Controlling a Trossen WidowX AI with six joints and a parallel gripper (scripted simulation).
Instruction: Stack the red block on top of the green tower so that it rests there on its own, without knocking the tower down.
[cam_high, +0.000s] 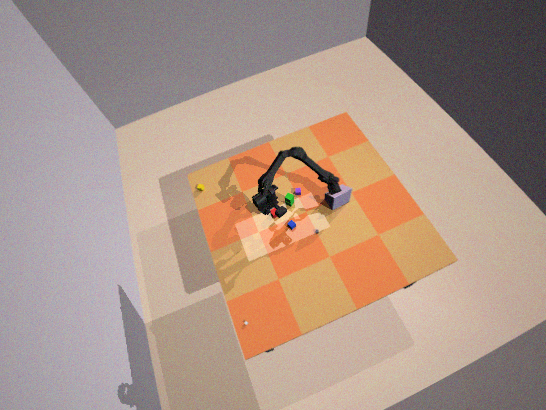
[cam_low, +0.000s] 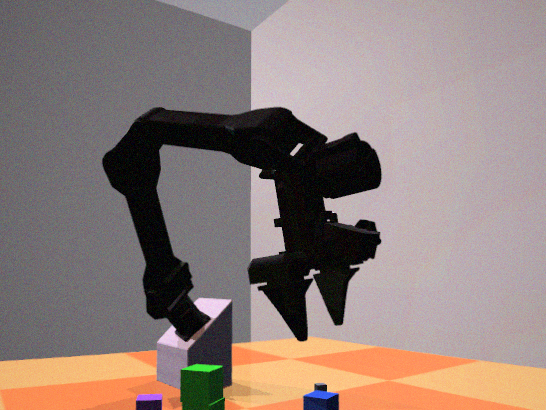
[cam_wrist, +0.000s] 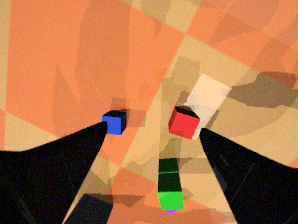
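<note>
Now: the red block 10 mm behind my gripper tip, 60 mm to the right of it and 110 mm below it. The rest, counted from my gripper tip: green block 130 mm behind, 110 mm to the right, 70 mm below; then blue block 80 mm behind, 60 mm to the left, 120 mm below; then purple block 200 mm behind, 160 mm to the right, 120 mm below.
</note>
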